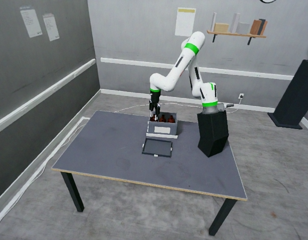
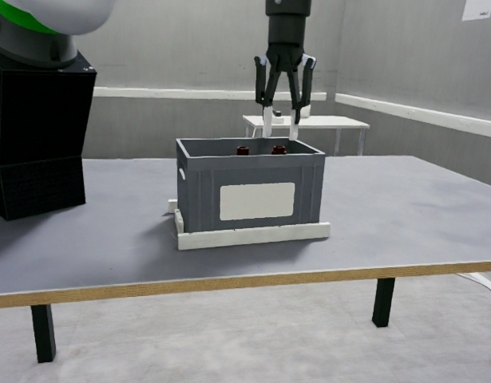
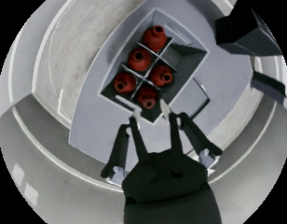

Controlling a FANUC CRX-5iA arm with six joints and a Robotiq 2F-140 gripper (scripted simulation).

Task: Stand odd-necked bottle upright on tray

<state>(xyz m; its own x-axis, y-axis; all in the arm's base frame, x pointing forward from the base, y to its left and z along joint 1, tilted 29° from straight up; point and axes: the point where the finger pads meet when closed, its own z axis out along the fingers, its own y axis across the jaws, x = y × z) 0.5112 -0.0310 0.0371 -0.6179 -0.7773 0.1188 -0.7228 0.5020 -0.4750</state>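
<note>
My gripper is now 130 mm above the grey crate, 90 mm past it and 50 mm to the left of it. From my hand the other things lie so: dark tray (210 mm to the left, 200 mm below, 70 mm behind).
</note>
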